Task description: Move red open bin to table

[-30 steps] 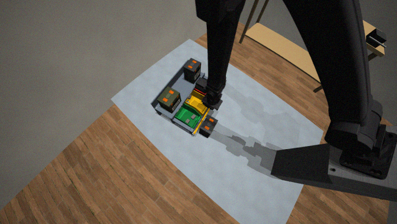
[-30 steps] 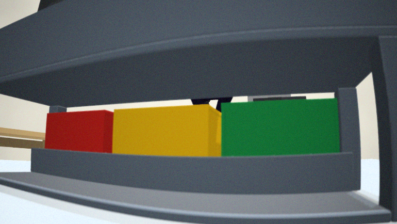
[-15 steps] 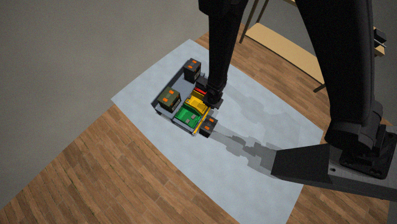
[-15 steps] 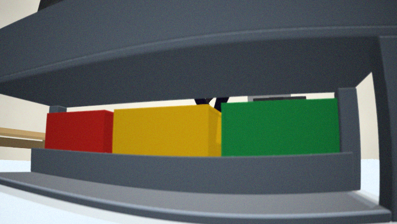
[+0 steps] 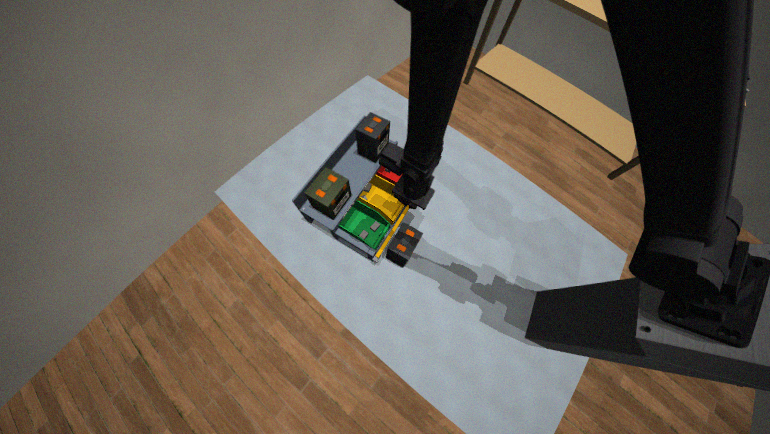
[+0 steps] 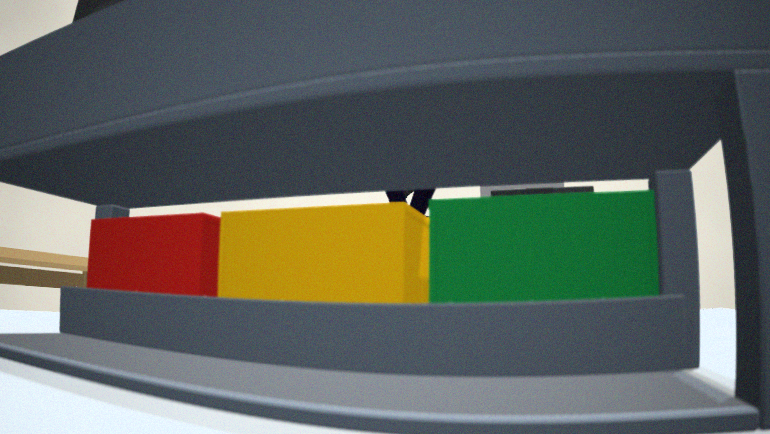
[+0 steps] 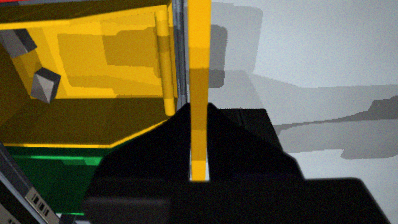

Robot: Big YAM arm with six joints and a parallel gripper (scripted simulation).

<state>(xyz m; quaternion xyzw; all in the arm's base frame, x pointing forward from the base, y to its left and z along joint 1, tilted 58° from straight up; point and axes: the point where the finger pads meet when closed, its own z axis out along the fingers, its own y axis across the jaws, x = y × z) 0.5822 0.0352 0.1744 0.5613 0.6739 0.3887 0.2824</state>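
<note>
The yellow bin is 100 mm ahead of my hand, 40 mm to the left of it and 60 mm below it. From my hand the other things lie so: thin yellow rod 10 mm below; then green bin 60 mm ahead, 140 mm to the left, 60 mm below; then red open bin 140 mm ahead, 60 mm to the right, 60 mm below.
</note>
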